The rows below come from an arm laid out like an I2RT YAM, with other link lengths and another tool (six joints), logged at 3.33 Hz.
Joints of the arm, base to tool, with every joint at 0 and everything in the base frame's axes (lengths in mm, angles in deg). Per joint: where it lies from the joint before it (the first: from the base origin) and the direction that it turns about. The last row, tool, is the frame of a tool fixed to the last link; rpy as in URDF.
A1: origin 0 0 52.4 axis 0 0 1
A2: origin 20.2 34.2 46 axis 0 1 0
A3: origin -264 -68.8 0 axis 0 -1 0
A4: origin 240.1 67.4 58.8 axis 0 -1 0
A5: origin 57 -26.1 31.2 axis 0 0 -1
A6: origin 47 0 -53.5 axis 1 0 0
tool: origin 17 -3 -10 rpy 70.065 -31.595 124.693
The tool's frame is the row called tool.
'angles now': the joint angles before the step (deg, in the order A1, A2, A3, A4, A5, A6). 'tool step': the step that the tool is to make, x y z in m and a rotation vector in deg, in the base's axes. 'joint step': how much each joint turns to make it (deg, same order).
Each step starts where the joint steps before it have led.
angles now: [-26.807 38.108 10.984 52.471 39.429 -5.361]
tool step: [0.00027 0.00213 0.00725 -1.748 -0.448 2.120]
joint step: [-0.009 -1.370 0.710 -0.668 -2.509 -0.362]
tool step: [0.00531 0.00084 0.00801 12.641 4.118 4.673]
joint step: [0.011 -1.355 9.383 -27.773 -1.483 12.892]
